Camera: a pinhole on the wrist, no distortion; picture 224 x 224 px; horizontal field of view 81.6 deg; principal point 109.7 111.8 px. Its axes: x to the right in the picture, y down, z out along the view. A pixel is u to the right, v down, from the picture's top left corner.
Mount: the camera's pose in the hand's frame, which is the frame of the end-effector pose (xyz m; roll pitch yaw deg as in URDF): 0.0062 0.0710 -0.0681 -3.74 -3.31 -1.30
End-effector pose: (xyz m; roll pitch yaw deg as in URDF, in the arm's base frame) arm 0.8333 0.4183 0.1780 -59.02 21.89 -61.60
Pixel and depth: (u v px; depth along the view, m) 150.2 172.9 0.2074
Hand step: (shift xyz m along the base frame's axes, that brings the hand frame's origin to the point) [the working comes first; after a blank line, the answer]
In the camera's frame: 0.0647 0.0977 0.2074

0.1965 0.0771 -0.1019
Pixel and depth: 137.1 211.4 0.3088
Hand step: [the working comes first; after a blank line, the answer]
In the camera's frame: 0.0652 0.2370 0.3088

0.3174 0.1770 -0.1734
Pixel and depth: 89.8 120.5 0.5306
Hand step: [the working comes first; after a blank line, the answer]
In the camera's frame: -0.0814 0.0356 0.5306

0.3807 0.2687 0.1411
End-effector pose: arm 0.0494 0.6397 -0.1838 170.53 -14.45 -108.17
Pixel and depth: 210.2 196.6 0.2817
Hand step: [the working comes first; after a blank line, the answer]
In the camera's frame: 0.2182 0.1841 0.2817

-0.3622 -0.1419 -0.1077
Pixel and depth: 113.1 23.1 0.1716
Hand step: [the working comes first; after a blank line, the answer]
In the camera's frame: 0.0045 -0.1173 0.1716

0.0069 -0.0304 -0.1118
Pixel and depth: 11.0 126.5 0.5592
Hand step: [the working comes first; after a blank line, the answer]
In the camera's frame: -0.4254 0.0634 0.5592

-0.1393 0.3910 -0.5226
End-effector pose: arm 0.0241 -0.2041 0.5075 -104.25 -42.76 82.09
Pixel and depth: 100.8 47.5 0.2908
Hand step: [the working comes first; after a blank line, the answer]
In the camera's frame: -0.0199 -0.1441 0.2908

-0.2365 0.0114 -0.0268
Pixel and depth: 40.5 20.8 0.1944
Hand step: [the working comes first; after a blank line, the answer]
In the camera's frame: -0.1037 -0.1363 0.1944

-0.1483 -0.0736 -0.0637
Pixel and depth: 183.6 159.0 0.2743
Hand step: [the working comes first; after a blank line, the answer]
In the camera's frame: 0.1562 0.0998 0.2743

-0.1176 0.2852 -0.0679
